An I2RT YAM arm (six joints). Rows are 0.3 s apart.
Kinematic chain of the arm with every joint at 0, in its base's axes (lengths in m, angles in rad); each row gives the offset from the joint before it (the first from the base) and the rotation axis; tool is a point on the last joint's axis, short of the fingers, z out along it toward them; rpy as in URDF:
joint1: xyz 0 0 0.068 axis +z
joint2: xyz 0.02 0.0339 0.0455 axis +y
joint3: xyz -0.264 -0.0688 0 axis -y
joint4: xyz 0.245 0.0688 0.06 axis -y
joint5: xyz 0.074 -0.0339 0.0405 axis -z
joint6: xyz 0.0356 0 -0.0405 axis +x
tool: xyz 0 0 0 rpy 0 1.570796 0
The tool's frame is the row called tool.
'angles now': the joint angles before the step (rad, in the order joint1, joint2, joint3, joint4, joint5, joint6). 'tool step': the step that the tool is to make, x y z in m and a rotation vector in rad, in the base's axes. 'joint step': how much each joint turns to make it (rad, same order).
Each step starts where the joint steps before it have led.
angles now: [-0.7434 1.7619 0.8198 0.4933 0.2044 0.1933]
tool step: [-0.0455 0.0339 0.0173 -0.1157 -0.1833 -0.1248]
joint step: [-0.0084 -0.2143 -0.2533 0.2323 0.0955 0.0798]
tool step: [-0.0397 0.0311 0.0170 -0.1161 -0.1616 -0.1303]
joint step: [-0.0012 -0.2163 -0.1887 0.1524 0.1229 0.0497]
